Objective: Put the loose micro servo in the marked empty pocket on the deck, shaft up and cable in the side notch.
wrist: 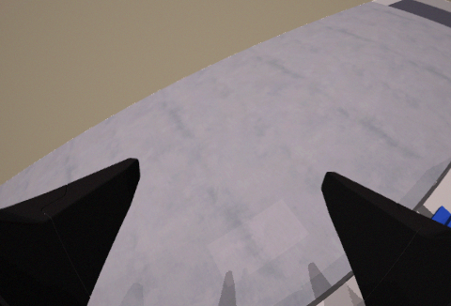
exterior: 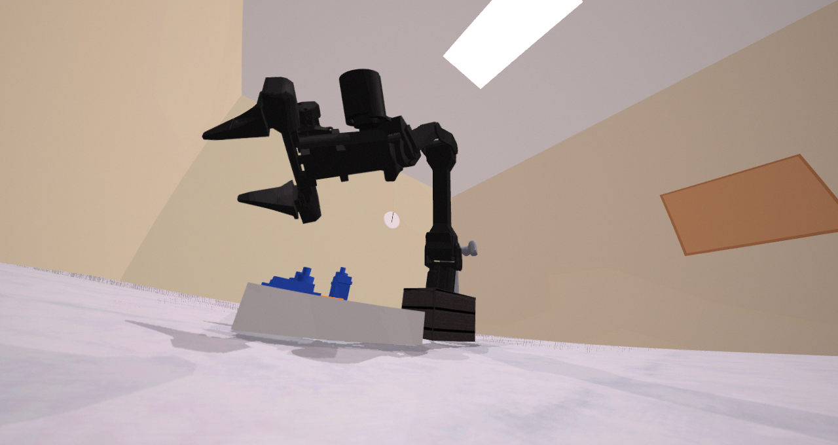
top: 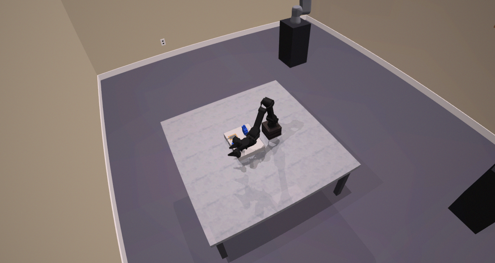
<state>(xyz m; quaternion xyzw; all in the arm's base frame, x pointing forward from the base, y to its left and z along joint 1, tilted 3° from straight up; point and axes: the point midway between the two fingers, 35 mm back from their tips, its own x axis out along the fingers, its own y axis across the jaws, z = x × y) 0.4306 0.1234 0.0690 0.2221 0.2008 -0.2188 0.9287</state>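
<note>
Right now the white deck is 24 cm behind my gripper tip, 14 cm to the right of it and 14 cm below it.
</note>
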